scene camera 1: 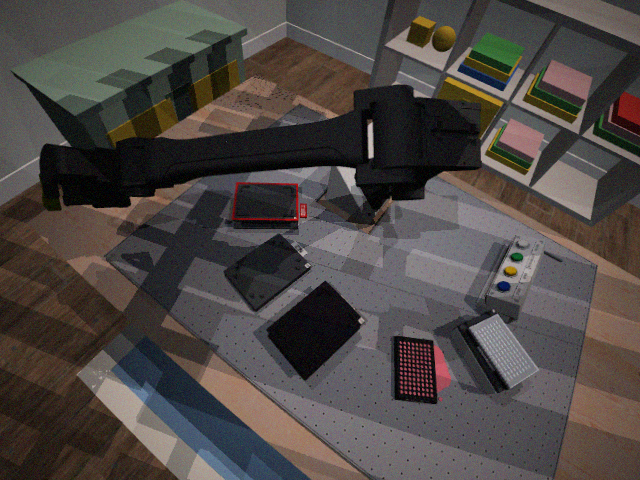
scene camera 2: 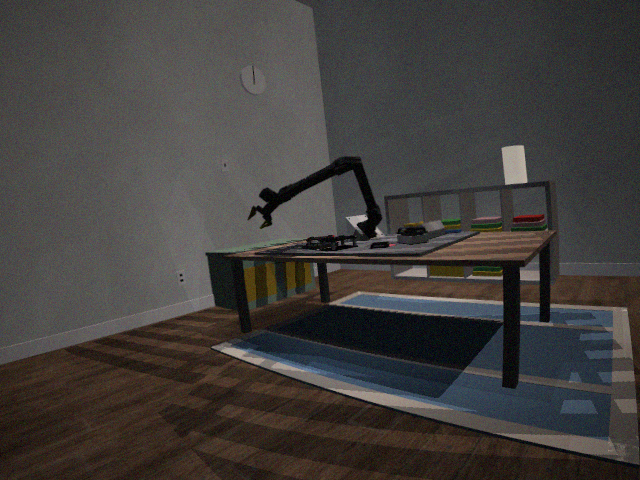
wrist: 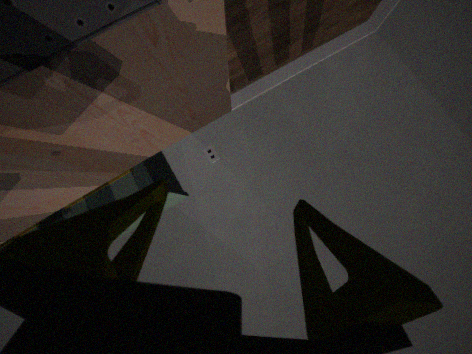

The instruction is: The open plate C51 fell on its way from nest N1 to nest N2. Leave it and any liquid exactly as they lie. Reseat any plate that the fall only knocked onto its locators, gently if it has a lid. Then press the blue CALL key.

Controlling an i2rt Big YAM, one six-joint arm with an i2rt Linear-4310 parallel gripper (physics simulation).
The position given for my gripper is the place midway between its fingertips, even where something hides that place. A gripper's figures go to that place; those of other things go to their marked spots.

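My gripper [scene camera 1: 72, 202] is 770 mm from the lens. As for the red-framed plate [scene camera 1: 263, 202], I find it 810 mm from the lens.
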